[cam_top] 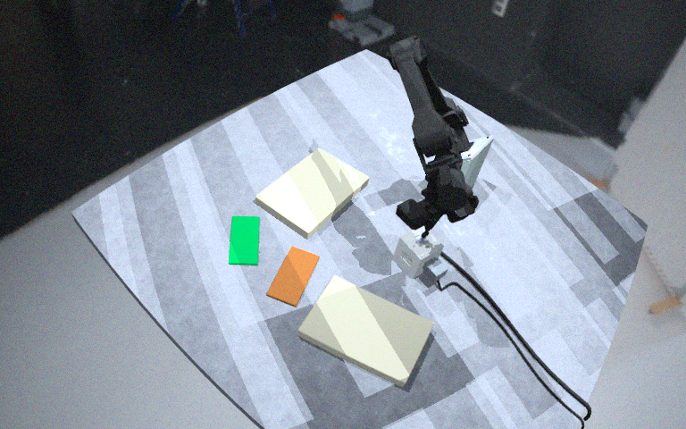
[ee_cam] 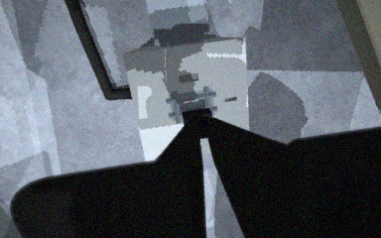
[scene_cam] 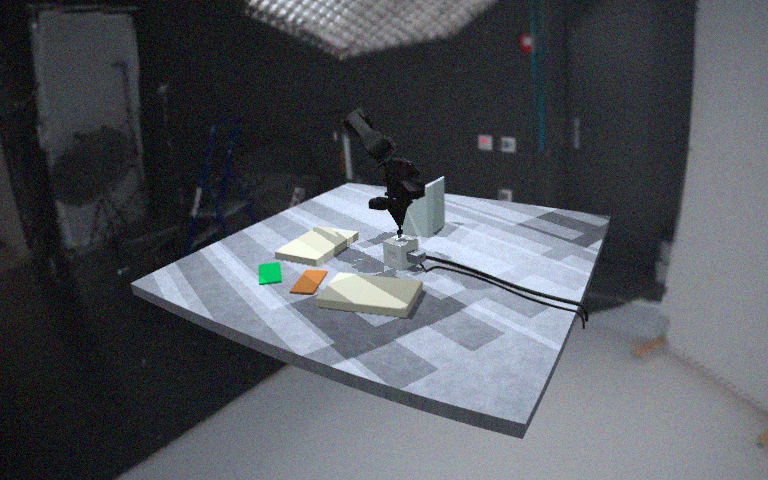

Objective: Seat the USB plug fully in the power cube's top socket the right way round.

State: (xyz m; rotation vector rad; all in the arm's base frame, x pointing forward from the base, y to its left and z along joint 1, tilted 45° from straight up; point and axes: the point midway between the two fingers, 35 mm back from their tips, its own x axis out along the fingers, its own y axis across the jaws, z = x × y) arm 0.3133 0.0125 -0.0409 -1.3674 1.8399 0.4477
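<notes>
The dark USB plug lies 20 mm below my gripper tip. Round my gripper tip: USB socket (50 mm below); orange card (210 mm ahead, 210 mm to the right, 120 mm below); green card (200 mm ahead, 360 mm to the right, 120 mm below).
</notes>
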